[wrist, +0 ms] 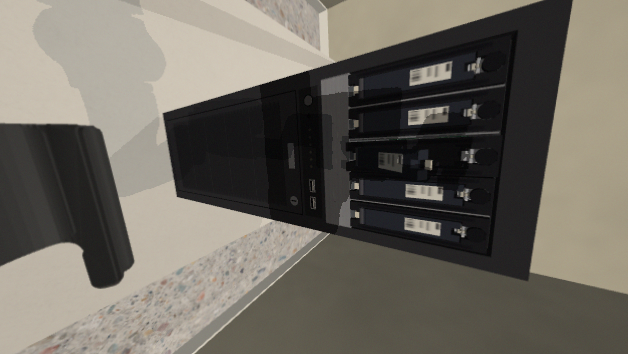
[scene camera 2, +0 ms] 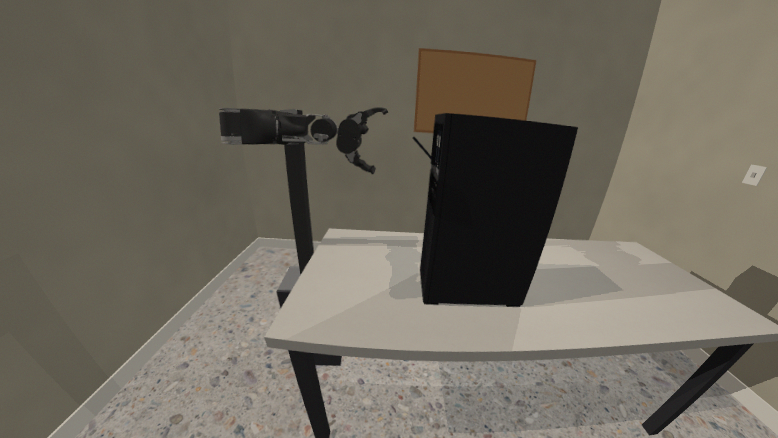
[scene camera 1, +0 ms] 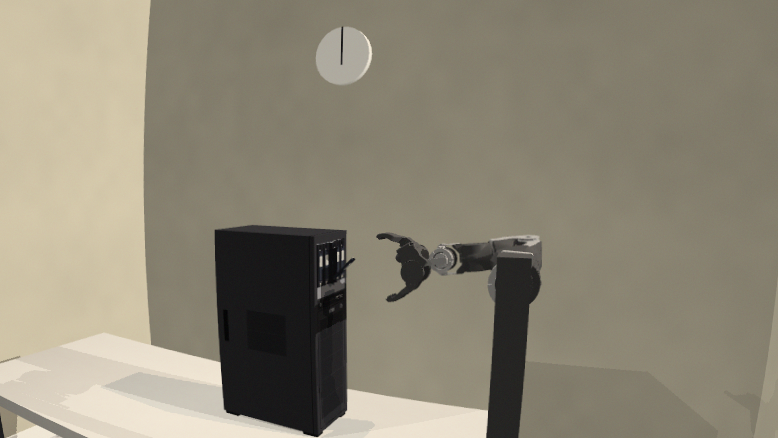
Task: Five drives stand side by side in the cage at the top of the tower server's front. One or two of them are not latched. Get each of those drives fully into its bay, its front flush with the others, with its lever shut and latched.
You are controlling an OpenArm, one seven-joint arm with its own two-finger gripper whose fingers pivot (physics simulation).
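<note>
The black tower server [scene camera 1: 266, 304] [scene camera 2: 495, 217] [wrist: 537, 150] stands upright. In the wrist view its cage lies sideways, with five drives in a row. The middle drive [wrist: 390, 161] has its lever [scene camera 1: 346, 266] [scene camera 2: 422, 147] swung out from the front, slanting upward. How deep this drive sits is hard to tell. The levers of the two drives above it [wrist: 431, 73] [wrist: 428, 115] and the two below it [wrist: 424, 192] [wrist: 422, 226] look shut. My gripper [scene camera 1: 384, 267] [scene camera 2: 379, 140] is wide open and empty, a short way in front of the cage and clear of the lever. One finger shows at the wrist view's left.
The server stands on a white table [scene camera 1: 179, 359] [scene camera 2: 348, 315]. The arm's dark post [scene camera 1: 509, 348] [scene camera 2: 298, 201] stands beyond the table's end, on the server's front side. A clock [scene camera 1: 343, 56] and a cork board [scene camera 2: 473, 87] hang on the walls.
</note>
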